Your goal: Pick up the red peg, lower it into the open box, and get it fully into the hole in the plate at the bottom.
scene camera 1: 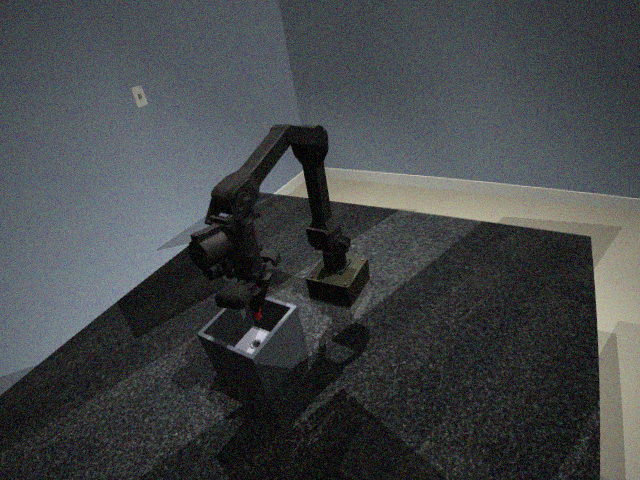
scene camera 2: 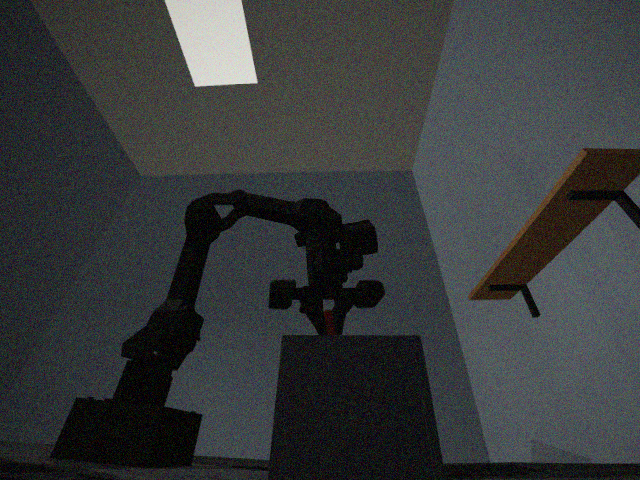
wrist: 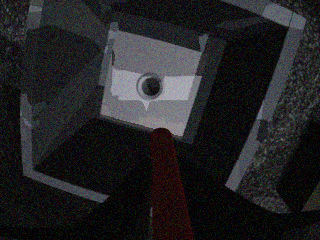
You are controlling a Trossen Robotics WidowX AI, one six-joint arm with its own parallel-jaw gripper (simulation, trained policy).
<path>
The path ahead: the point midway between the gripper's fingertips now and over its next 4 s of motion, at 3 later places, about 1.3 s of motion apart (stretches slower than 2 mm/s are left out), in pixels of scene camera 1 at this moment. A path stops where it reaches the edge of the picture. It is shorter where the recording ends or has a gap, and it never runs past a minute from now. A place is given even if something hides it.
My gripper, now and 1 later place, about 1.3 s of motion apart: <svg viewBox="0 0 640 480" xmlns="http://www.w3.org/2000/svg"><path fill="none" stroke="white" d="M258 309L257 339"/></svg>
</path>
